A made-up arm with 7 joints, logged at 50 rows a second.
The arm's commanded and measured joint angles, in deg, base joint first. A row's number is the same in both.
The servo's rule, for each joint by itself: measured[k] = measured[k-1] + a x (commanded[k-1-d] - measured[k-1]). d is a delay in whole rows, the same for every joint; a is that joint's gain. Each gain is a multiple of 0.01, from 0.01 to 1. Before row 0 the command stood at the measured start. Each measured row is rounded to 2 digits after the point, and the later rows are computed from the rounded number. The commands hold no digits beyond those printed.
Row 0, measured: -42.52, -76.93, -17.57, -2.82, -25.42, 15.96, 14.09
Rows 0 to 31, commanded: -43.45, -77.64, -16.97, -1.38, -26.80, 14.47, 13.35; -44.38, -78.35, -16.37, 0.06, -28.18, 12.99, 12.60; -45.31, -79.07, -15.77, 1.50, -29.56, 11.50, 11.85; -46.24, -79.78, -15.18, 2.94, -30.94, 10.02, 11.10; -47.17, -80.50, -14.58, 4.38, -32.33, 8.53, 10.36; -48.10, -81.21, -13.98, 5.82, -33.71, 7.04, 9.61; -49.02, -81.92, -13.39, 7.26, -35.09, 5.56, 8.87; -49.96, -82.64, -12.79, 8.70, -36.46, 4.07, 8.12; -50.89, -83.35, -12.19, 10.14, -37.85, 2.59, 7.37; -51.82, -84.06, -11.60, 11.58, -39.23, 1.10, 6.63; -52.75, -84.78, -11.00, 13.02, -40.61, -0.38, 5.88; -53.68, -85.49, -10.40, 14.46, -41.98, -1.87, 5.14; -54.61, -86.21, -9.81, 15.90, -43.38, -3.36, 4.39; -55.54, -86.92, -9.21, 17.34, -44.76, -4.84, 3.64; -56.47, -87.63, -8.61, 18.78, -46.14, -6.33, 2.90; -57.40, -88.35, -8.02, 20.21, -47.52, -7.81, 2.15; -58.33, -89.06, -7.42, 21.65, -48.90, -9.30, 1.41; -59.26, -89.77, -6.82, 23.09, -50.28, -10.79, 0.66; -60.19, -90.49, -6.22, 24.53, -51.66, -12.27, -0.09; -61.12, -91.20, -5.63, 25.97, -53.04, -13.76, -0.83; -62.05, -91.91, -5.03, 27.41, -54.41, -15.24, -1.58; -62.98, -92.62, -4.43, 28.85, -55.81, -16.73, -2.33; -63.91, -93.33, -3.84, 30.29, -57.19, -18.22, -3.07; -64.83, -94.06, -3.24, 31.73, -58.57, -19.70, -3.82; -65.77, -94.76, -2.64, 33.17, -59.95, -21.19, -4.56; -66.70, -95.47, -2.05, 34.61, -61.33, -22.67, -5.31; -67.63, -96.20, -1.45, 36.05, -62.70, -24.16, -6.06; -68.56, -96.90, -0.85, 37.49, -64.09, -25.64, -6.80; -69.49, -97.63, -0.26, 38.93, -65.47, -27.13, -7.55; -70.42, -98.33, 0.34, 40.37, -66.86, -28.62, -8.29; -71.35, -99.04, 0.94, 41.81, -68.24, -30.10, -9.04; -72.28, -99.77, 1.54, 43.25, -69.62, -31.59, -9.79
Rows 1 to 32, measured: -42.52, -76.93, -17.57, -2.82, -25.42, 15.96, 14.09; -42.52, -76.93, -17.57, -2.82, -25.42, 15.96, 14.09; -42.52, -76.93, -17.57, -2.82, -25.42, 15.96, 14.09; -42.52, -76.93, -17.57, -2.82, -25.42, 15.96, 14.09; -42.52, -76.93, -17.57, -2.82, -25.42, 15.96, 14.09; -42.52, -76.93, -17.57, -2.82, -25.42, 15.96, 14.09; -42.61, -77.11, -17.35, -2.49, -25.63, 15.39, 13.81; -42.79, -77.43, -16.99, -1.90, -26.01, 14.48, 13.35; -43.04, -77.86, -16.54, -1.12, -26.54, 13.35, 12.78; -43.36, -78.36, -16.04, -0.19, -27.20, 12.08, 12.14; -43.74, -78.92, -15.50, 0.86, -27.97, 10.73, 11.46; -44.18, -79.52, -14.94, 2.00, -28.83, 9.33, 10.76; -44.66, -80.14, -14.37, 3.21, -29.77, 7.90, 10.04; -45.19, -80.79, -13.79, 4.47, -30.77, 6.44, 9.31; -45.76, -81.46, -13.20, 5.77, -31.83, 4.98, 8.57; -46.37, -82.14, -12.61, 7.11, -32.94, 3.51, 7.83; -47.01, -82.83, -12.01, 8.47, -34.09, 2.03, 7.09; -47.68, -83.52, -11.41, 9.85, -35.27, 0.55, 6.35; -48.37, -84.22, -10.82, 11.24, -36.49, -0.94, 5.61; -49.09, -84.92, -10.22, 12.64, -37.73, -2.42, 4.86; -49.83, -85.62, -9.62, 14.05, -38.99, -3.91, 4.12; -50.59, -86.33, -9.03, 15.47, -40.27, -5.39, 3.37; -51.36, -87.04, -8.43, 16.89, -41.56, -6.88, 2.63; -52.15, -87.75, -7.83, 18.32, -42.87, -8.37, 1.88; -52.95, -88.46, -7.23, 19.75, -44.19, -9.85, 1.13; -53.77, -89.17, -6.64, 21.18, -45.52, -11.34, 0.39; -54.60, -89.88, -6.04, 22.61, -46.85, -12.82, -0.36; -55.44, -90.59, -5.44, 24.05, -48.19, -14.31, -1.11; -56.29, -91.30, -4.85, 25.49, -49.54, -15.80, -1.85; -57.14, -92.02, -4.25, 26.93, -50.89, -17.28, -2.60; -58.00, -92.73, -3.65, 28.37, -52.25, -18.77, -3.34; -58.87, -93.44, -3.06, 29.81, -53.61, -20.25, -4.09
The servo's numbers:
d 6
a 0.10 0.26 0.37 0.23 0.15 0.38 0.38

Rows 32 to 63, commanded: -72.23, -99.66, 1.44, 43.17, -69.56, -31.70, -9.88; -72.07, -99.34, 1.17, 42.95, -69.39, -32.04, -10.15; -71.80, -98.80, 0.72, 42.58, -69.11, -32.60, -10.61; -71.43, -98.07, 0.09, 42.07, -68.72, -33.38, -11.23; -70.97, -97.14, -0.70, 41.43, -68.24, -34.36, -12.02; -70.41, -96.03, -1.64, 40.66, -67.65, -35.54, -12.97; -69.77, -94.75, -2.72, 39.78, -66.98, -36.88, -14.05; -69.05, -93.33, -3.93, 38.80, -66.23, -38.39, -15.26; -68.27, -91.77, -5.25, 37.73, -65.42, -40.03, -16.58; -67.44, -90.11, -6.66, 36.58, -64.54, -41.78, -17.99; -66.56, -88.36, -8.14, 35.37, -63.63, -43.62, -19.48; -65.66, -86.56, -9.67, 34.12, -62.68, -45.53, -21.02; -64.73, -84.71, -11.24, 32.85, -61.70, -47.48, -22.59; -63.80, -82.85, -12.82, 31.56, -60.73, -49.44, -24.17; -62.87, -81.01, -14.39, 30.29, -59.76, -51.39, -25.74; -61.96, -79.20, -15.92, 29.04, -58.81, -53.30, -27.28; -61.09, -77.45, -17.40, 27.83, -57.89, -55.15, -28.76; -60.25, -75.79, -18.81, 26.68, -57.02, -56.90, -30.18; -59.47, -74.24, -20.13, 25.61, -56.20, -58.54, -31.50; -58.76, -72.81, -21.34, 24.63, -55.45, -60.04, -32.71; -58.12, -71.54, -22.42, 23.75, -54.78, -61.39, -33.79; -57.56, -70.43, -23.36, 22.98, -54.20, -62.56, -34.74; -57.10, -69.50, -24.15, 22.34, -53.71, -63.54, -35.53; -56.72, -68.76, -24.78, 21.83, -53.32, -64.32, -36.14; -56.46, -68.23, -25.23, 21.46, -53.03, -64.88, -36.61; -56.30, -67.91, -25.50, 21.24, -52.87, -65.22, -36.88; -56.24, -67.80, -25.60, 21.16, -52.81, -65.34, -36.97; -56.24, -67.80, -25.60, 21.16, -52.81, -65.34, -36.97; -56.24, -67.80, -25.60, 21.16, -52.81, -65.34, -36.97; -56.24, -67.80, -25.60, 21.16, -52.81, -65.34, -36.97; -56.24, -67.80, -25.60, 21.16, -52.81, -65.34, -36.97; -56.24, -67.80, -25.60, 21.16, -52.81, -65.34, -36.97
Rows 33 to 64, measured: -59.75, -94.16, -2.46, 31.25, -54.97, -21.74, -4.84; -60.63, -94.87, -1.86, 32.69, -56.34, -23.22, -5.58; -61.52, -95.59, -1.27, 34.13, -57.71, -24.71, -6.33; -62.41, -96.30, -0.67, 35.57, -59.08, -26.20, -7.07; -63.30, -97.01, -0.07, 37.01, -60.45, -27.68, -7.82; -64.20, -97.73, 0.53, 38.45, -61.83, -29.17, -8.57; -65.00, -98.23, 0.87, 39.54, -62.99, -30.13, -9.07; -65.71, -98.52, 0.98, 40.32, -63.95, -30.86, -9.48; -66.32, -98.59, 0.88, 40.84, -64.72, -31.52, -9.91; -66.83, -98.45, 0.59, 41.12, -65.32, -32.23, -10.41; -67.24, -98.11, 0.11, 41.19, -65.76, -33.04, -11.02; -67.56, -97.57, -0.54, 41.07, -66.04, -33.99, -11.76; -67.78, -96.84, -1.35, 40.77, -66.18, -35.09, -12.63; -67.91, -95.93, -2.30, 40.32, -66.19, -36.34, -13.63; -67.95, -94.85, -3.39, 39.72, -66.07, -37.74, -14.75; -67.90, -93.62, -4.60, 39.00, -65.84, -39.28, -15.98; -67.77, -92.25, -5.91, 38.17, -65.51, -40.93, -17.31; -67.56, -90.77, -7.30, 37.24, -65.09, -42.68, -18.72; -67.28, -89.19, -8.76, 36.23, -64.58, -44.50, -20.19; -66.93, -87.54, -10.26, 35.16, -64.00, -46.38, -21.70; -66.52, -85.84, -11.79, 34.04, -63.36, -48.28, -23.24; -66.06, -84.11, -13.32, 32.89, -62.68, -50.19, -24.78; -65.56, -82.38, -14.83, 31.73, -61.96, -52.07, -26.29; -65.03, -80.67, -16.30, 30.57, -61.22, -53.91, -27.77; -64.47, -79.00, -17.72, 29.43, -60.47, -55.67, -29.19; -63.90, -77.39, -19.06, 28.33, -59.72, -57.33, -30.53; -63.32, -75.87, -20.30, 27.28, -58.98, -58.87, -31.77; -62.74, -74.46, -21.43, 26.29, -58.26, -60.27, -32.90; -62.18, -73.17, -22.44, 25.38, -57.58, -61.51, -33.90; -61.63, -72.02, -23.31, 24.56, -56.94, -62.58, -34.75; -61.11, -71.03, -24.02, 23.85, -56.35, -63.45, -35.46; -60.63, -70.22, -24.57, 23.25, -55.83, -64.12, -36.00
